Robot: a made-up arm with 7 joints.
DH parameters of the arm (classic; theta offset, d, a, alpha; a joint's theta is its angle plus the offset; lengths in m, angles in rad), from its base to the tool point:
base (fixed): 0 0.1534 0 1.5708
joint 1: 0 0.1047 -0.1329 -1.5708
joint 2: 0 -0.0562 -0.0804 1.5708
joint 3: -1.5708 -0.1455 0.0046 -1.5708
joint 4: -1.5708 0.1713 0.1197 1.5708
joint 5: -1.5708 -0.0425 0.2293 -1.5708
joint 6: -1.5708 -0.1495 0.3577 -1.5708
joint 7: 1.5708 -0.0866 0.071 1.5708
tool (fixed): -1.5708 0.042 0 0
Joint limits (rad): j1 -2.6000..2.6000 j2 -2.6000..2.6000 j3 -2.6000..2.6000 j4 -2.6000..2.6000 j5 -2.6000..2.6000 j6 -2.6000..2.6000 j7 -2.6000..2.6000
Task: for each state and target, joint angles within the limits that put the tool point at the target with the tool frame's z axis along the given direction. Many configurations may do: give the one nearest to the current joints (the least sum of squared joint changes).
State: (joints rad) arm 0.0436 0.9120 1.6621 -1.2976 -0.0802 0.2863 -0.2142
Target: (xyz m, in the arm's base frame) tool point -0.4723 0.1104 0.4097 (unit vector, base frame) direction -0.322 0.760 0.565
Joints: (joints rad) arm -0.3021 1.0255 2.0294 -1.5185 -0.2763 -0.0617 0.6892
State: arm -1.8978 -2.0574 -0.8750 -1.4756 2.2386 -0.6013 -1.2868
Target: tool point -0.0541 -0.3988 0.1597 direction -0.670 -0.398 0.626
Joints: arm -2.1696 -2.6000 -1.1036 -1.0614 1.6352 -0.7719 -1.3207
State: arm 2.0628 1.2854 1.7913 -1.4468 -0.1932 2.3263 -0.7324
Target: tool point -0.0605 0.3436 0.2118 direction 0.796 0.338 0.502
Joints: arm 1.4847 0.9300 1.7927 -1.3695 -1.0408 1.9866 -0.5936
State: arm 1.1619 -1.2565 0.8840 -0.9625 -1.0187 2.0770 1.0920
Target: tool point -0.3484 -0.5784 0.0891 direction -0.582 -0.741 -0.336
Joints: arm 1.4377 -1.7147 1.2823 -1.2553 -1.8153 2.2015 0.6387
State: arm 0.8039 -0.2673 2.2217 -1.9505 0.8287 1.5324 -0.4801
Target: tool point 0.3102 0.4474 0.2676 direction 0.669 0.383 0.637
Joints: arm 1.0594 -0.5227 2.2523 -2.6000 1.1873 0.8330 0.3427
